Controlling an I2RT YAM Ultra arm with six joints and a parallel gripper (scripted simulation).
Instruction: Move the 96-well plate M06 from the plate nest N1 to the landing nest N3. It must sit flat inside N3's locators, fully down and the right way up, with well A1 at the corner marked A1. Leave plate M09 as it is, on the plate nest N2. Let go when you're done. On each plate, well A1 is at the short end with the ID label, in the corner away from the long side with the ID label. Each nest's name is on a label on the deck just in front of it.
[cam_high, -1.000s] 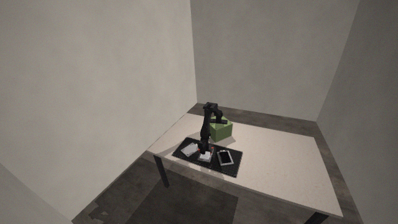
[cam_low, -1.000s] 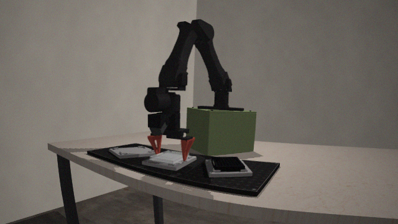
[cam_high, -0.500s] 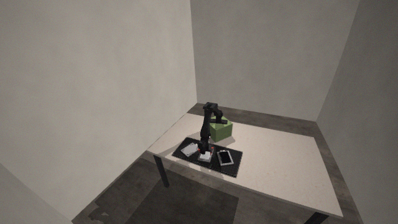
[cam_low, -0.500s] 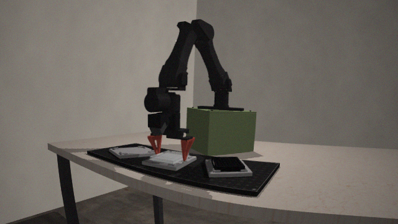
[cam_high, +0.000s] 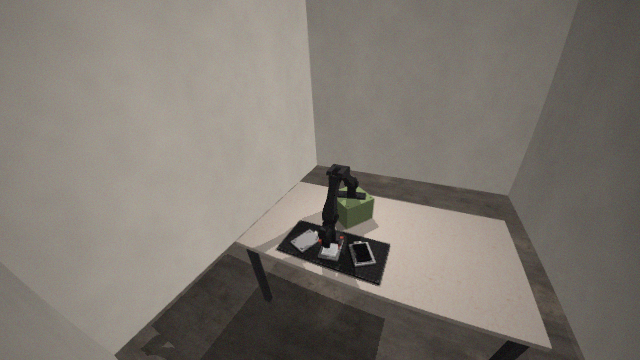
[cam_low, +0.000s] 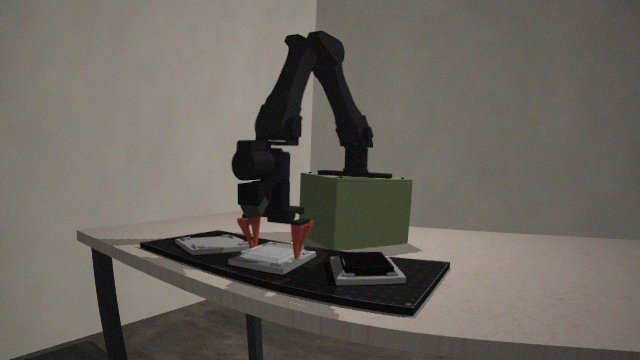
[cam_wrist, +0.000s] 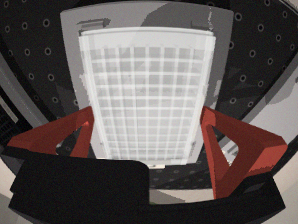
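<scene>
The white 96-well plate is right at my hand. Round my hand: label 110 mm behind, 120 mm to the right, 20 mm below; then black plate 10 mm ahead, 190 mm to the left.
</scene>
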